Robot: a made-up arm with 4 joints.
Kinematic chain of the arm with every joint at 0, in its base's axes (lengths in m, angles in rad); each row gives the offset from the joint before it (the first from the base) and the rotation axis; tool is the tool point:
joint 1: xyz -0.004 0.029 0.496 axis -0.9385 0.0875 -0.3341
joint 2: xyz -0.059 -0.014 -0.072 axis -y
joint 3: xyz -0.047 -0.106 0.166 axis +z
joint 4: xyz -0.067 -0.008 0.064 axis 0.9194 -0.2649 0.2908
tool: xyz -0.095 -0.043 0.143
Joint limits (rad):
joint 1: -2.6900..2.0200
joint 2: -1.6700..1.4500
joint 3: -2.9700..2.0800
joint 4: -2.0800..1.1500
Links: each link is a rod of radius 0.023 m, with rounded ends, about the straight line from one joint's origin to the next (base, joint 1, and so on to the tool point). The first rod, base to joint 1, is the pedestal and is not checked.
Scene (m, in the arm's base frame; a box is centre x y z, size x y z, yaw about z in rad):
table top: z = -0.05
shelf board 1: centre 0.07 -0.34 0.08 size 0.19 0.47 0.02 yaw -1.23
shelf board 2: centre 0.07 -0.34 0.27 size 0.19 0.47 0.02 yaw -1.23
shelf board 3: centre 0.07 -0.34 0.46 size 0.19 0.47 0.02 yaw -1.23
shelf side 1: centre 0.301 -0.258 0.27 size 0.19 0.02 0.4 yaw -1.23
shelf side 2: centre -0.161 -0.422 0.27 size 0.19 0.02 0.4 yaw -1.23
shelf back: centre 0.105 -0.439 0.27 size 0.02 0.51 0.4 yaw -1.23
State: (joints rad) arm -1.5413 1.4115 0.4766 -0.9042
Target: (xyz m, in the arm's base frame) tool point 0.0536 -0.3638 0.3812
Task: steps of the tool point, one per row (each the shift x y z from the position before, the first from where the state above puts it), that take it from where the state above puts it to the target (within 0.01 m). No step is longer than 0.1 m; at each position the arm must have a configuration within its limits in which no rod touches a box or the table.
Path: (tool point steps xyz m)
1: 0.0065 -0.0946 0.0241
2: 0.0354 -0.0860 0.0223
3: 0.0584 -0.0694 0.0214
4: 0.0738 -0.0478 0.0221
5: 0.0804 -0.0239 0.0242
6: 0.0786 -0.0007 0.0275
7: 0.0697 0.0191 0.0310
8: 0.0092 -0.0468 -0.0046
9: 0.0106 -0.0415 -0.0032
10: 0.0122 -0.0352 -0.0008
11: 0.0137 -0.0279 0.0024
12: 0.0149 -0.0196 0.0062

